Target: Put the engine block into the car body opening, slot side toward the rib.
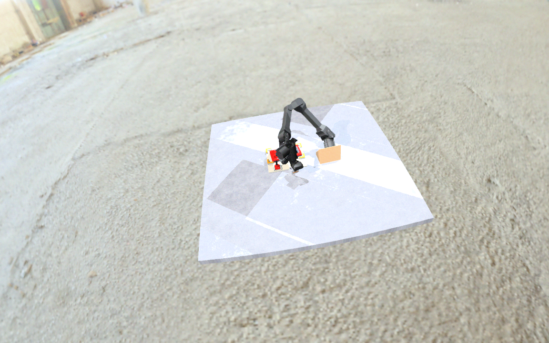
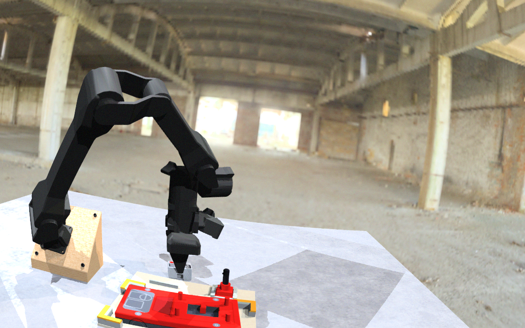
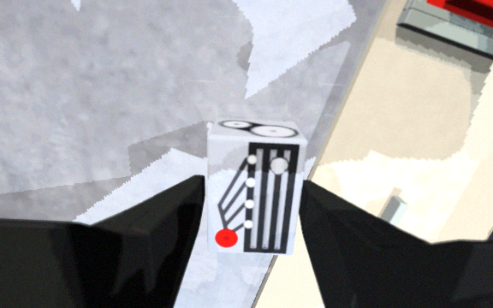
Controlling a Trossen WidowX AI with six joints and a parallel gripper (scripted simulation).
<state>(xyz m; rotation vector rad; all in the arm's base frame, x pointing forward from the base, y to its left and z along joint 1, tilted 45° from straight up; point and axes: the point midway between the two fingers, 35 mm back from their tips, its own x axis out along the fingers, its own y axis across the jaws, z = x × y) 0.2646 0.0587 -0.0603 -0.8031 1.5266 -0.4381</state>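
Now: the cream base plate 16 cm to the right of my gripper tip, 4 cm ahead of it and 1 cm below it. Also, from my gripper tip: engine block 1 cm to the right, 1 cm below.
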